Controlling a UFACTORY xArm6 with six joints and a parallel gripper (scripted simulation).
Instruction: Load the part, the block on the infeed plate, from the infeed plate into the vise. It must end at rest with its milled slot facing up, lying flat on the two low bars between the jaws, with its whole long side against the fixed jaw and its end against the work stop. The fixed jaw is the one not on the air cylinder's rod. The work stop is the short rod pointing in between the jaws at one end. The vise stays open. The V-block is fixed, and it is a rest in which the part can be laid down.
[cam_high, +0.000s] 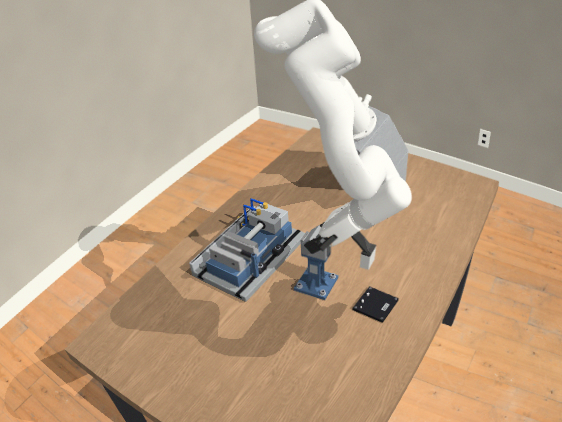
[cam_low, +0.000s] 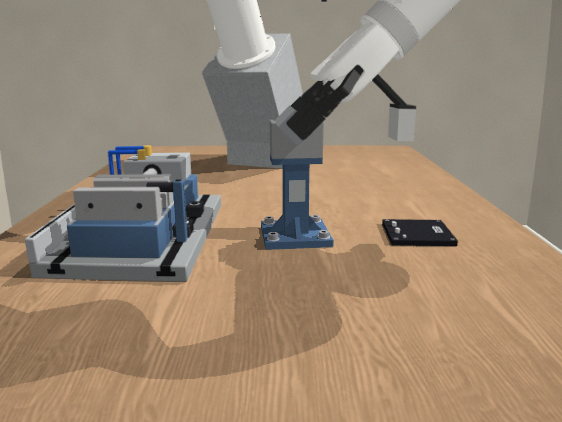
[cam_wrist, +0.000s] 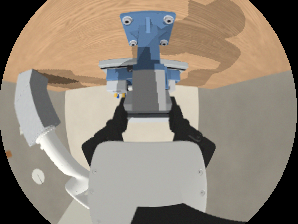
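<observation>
Right now the part is right at my hand. Round my hand: blue work stop post: 70 mm ahead, 150 mm to the right, 100 mm below; black stop rod: 80 mm ahead, 170 mm to the right, 70 mm below; black infeed plate: 10 mm behind, 170 mm to the left, 160 mm below.
</observation>
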